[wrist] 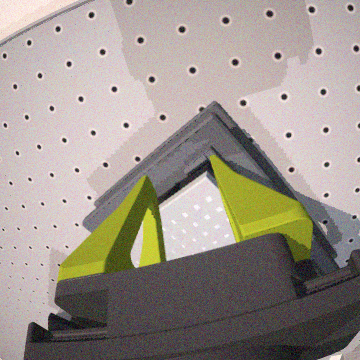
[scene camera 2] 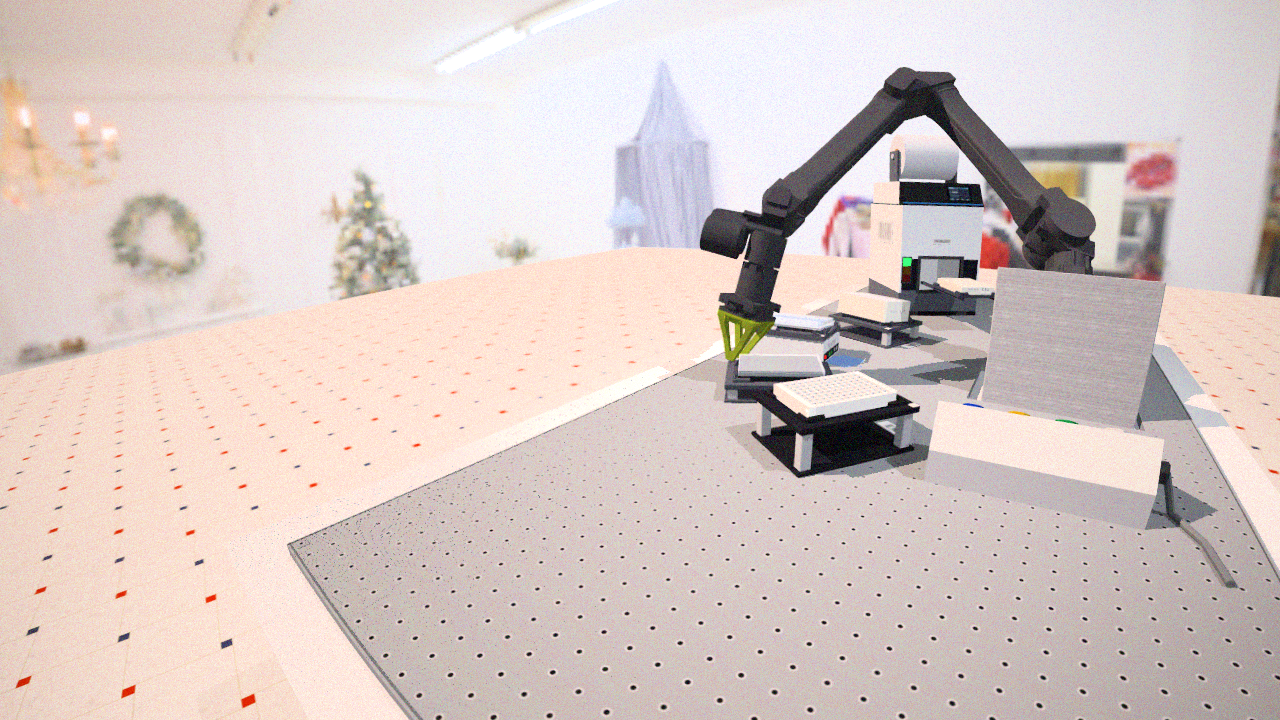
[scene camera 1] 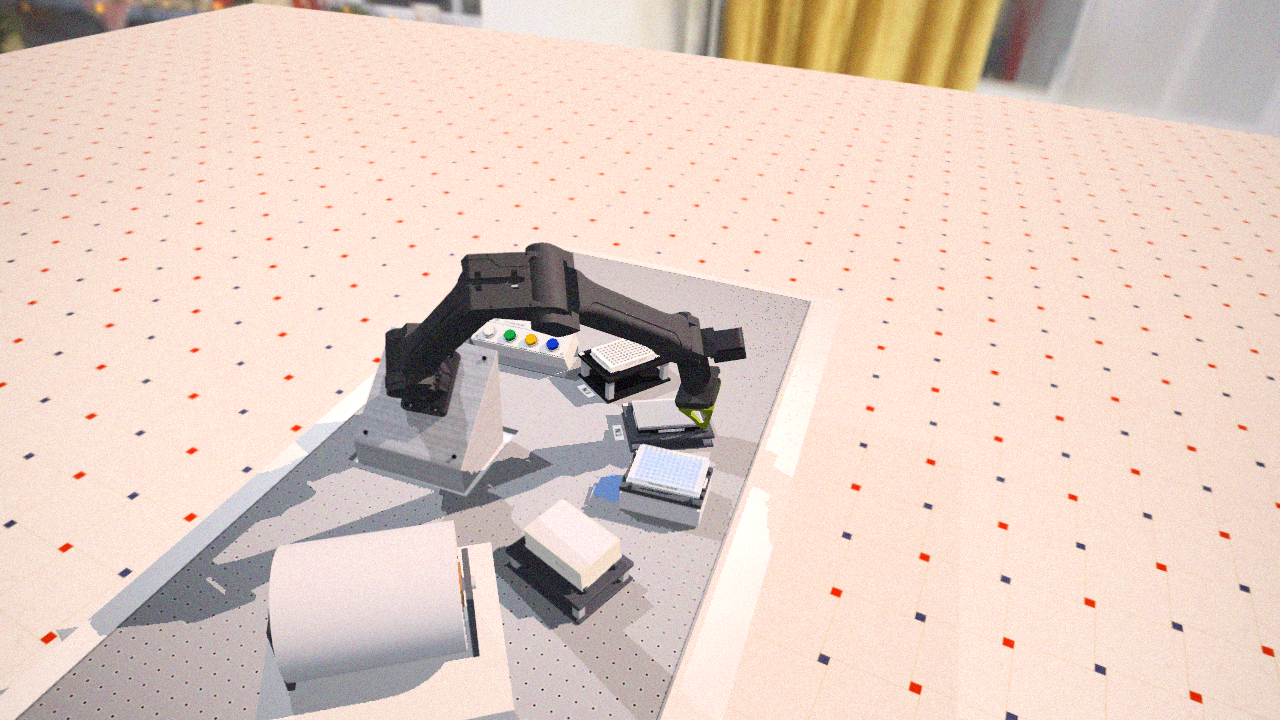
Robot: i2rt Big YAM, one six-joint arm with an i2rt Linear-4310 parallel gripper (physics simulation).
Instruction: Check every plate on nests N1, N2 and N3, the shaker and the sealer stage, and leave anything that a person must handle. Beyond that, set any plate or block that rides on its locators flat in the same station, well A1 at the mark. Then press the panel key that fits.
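My gripper (scene camera 1: 698,422) (scene camera 2: 733,358) (wrist: 181,174) is partly open and empty, with its yellow-green fingertips low over one end of a white plate (scene camera 1: 657,414) (scene camera 2: 778,365) (wrist: 197,220). That plate lies on a low dark grey nest (scene camera 1: 671,440) (scene camera 2: 735,386); I cannot tell whether it is flat. A white well plate (scene camera 1: 623,355) (scene camera 2: 836,392) is on the raised black nest. A bluish plate (scene camera 1: 668,470) (scene camera 2: 802,320) is on the shaker (scene camera 1: 662,512). A thick cream block (scene camera 1: 572,541) (scene camera 2: 872,308) is on another dark nest. A pale plate (scene camera 2: 964,286) is at the sealer stage.
The sealer (scene camera 1: 366,600) (scene camera 2: 926,228) with its big white roll stands at the far end in scene camera 2. The key panel (scene camera 1: 528,358) (scene camera 2: 1042,452) has white, green, yellow and blue keys and stands beside the raised nest. A blue patch (scene camera 1: 608,488) lies by the shaker.
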